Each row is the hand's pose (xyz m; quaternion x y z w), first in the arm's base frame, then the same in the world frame.
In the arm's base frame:
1: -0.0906 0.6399 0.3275 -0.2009 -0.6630 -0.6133 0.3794
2: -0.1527 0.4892 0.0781 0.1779 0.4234 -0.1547 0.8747
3: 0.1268 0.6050 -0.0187 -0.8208 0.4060 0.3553 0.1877
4: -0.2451 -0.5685 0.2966 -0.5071 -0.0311 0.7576 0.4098
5: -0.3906 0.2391 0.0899 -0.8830 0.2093 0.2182 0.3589
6: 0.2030 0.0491 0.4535 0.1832 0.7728 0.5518 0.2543
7: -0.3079 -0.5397 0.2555 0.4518 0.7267 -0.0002 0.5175
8: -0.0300 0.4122 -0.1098 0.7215 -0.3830 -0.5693 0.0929
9: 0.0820 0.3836 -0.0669 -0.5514 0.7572 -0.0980 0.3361
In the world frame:
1: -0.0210 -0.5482 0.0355 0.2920 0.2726 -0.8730 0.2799
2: -0.0445 -0.2566 0.0920 0.8890 0.2506 0.3179 0.2139
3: 0.2292 -0.3012 0.2469 -0.1736 -0.1564 0.4559 0.8588
4: -0.0469 0.3026 -0.8366 0.1199 -0.7205 0.2346 0.6414
5: -0.2554 -0.0658 -0.1038 -0.0374 -0.1203 0.2136 0.9688
6: 0.3192 -0.2858 -0.4807 -0.2857 0.2134 -0.9342 0.0029
7: -0.1083 0.3219 -0.7885 -0.6692 -0.2492 -0.6823 0.1568
8: 0.1020 -0.0844 0.1640 -0.4044 -0.3447 0.5333 0.6582
9: 0.2120 -0.1120 0.1157 0.1072 0.3834 0.6088 0.6862

